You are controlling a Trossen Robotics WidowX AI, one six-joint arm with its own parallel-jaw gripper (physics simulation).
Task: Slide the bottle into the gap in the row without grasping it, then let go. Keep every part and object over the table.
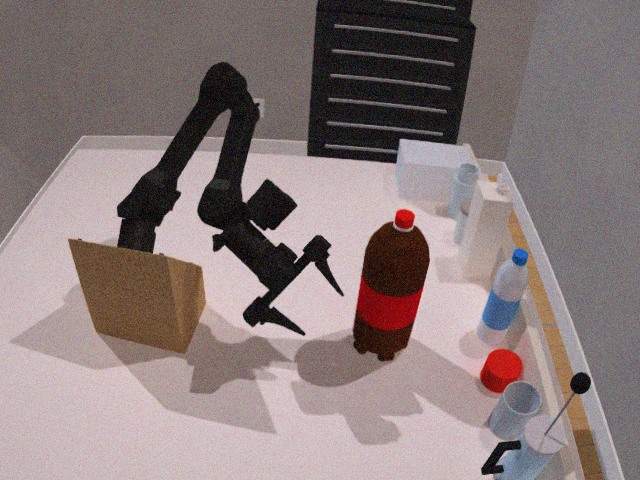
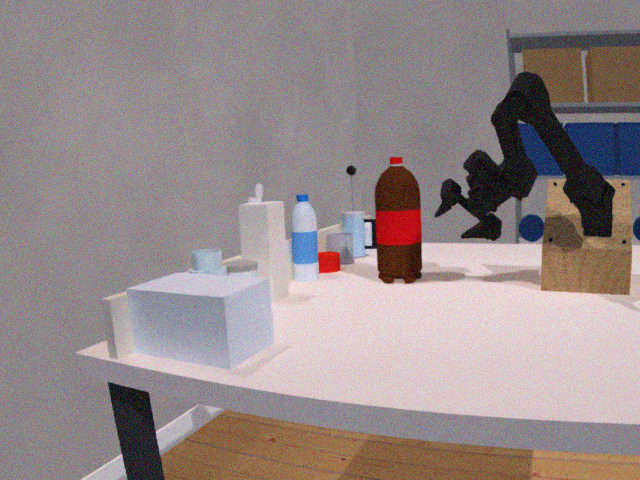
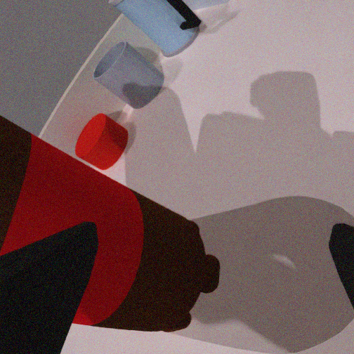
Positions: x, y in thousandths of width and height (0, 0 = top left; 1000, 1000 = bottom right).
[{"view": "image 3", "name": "gripper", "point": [620, 671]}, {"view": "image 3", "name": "red tin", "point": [287, 403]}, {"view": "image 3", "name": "grey cup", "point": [346, 199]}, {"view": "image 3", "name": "brown bottle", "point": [425, 753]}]
